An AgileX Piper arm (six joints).
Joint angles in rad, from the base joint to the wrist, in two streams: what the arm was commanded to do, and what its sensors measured. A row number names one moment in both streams.
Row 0, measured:
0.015 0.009 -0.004 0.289 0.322 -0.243
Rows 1 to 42, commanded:
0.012 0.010 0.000 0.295 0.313 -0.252
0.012 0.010 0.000 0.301 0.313 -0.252
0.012 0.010 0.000 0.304 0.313 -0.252
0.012 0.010 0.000 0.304 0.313 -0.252
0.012 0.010 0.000 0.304 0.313 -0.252
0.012 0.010 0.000 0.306 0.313 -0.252
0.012 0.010 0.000 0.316 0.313 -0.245
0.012 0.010 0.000 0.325 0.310 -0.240
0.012 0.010 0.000 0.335 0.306 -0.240
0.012 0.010 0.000 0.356 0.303 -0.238
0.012 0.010 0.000 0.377 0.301 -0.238
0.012 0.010 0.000 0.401 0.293 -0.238
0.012 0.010 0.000 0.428 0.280 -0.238
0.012 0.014 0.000 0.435 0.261 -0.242
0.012 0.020 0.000 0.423 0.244 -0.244
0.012 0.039 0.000 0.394 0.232 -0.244
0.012 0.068 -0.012 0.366 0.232 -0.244
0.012 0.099 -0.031 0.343 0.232 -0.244
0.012 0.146 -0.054 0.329 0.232 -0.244
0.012 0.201 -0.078 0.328 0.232 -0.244
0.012 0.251 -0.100 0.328 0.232 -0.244
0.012 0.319 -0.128 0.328 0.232 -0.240
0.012 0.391 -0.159 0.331 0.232 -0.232
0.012 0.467 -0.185 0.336 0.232 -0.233
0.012 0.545 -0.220 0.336 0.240 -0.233
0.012 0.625 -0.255 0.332 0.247 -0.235
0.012 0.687 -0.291 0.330 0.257 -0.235
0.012 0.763 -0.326 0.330 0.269 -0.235
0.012 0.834 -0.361 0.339 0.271 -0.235
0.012 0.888 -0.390 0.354 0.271 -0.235
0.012 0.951 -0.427 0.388 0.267 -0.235
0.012 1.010 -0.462 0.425 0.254 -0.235
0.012 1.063 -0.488 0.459 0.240 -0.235
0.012 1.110 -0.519 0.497 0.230 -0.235
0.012 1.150 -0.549 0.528 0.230 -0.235
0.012 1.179 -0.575 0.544 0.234 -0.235
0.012 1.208 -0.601 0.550 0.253 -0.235
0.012 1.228 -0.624 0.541 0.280 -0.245
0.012 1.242 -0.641 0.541 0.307 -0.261
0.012 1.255 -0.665 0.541 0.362 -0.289
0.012 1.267 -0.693 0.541 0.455 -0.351
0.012 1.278 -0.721 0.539 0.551 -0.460
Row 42, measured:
0.015 1.236 -0.634 0.534 0.318 -0.265
